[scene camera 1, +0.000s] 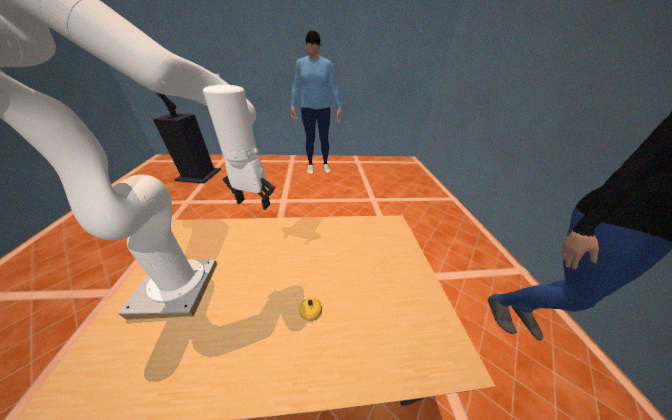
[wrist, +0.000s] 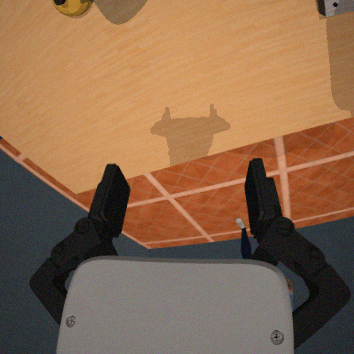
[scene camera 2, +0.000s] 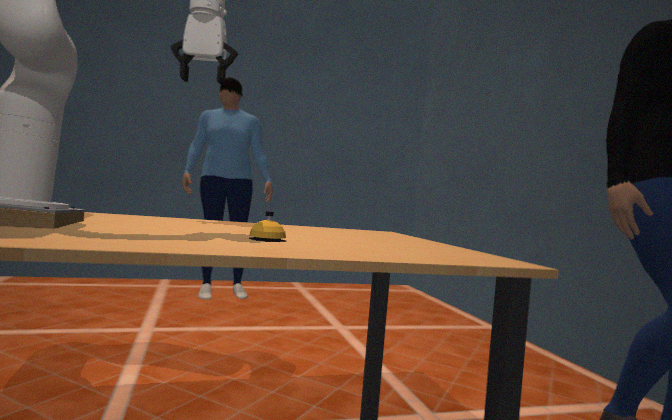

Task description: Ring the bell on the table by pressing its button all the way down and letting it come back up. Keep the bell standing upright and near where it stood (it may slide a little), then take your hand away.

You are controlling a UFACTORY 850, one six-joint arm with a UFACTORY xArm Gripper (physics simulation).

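A yellow dome bell [scene camera 1: 310, 310] [scene camera 2: 268, 230] [wrist: 73, 6] stands upright on the wooden table [scene camera 1: 380, 350] [scene camera 2: 350, 250] [wrist: 100, 75]. Its small black button [scene camera 1: 310, 302] [scene camera 2: 269, 214] is up, on a short stem above the dome. In the wrist view the bell is cut off by the top edge, at the upper left. My gripper [scene camera 1: 253, 204] [scene camera 2: 202, 80] [wrist: 183, 173] is open and empty. It hangs high above the table, well apart from the bell, and towards the table's far side in the first scene view.
The arm's base plate [scene camera 1: 135, 309] [scene camera 2: 45, 218] is on the table, left of the bell. A person in light blue [scene camera 1: 315, 85] [scene camera 2: 230, 145] stands beyond the table. A person in black [scene camera 1: 635, 185] [scene camera 2: 645, 110] is at the right. A black pedestal [scene camera 1: 185, 147] stands at the back left.
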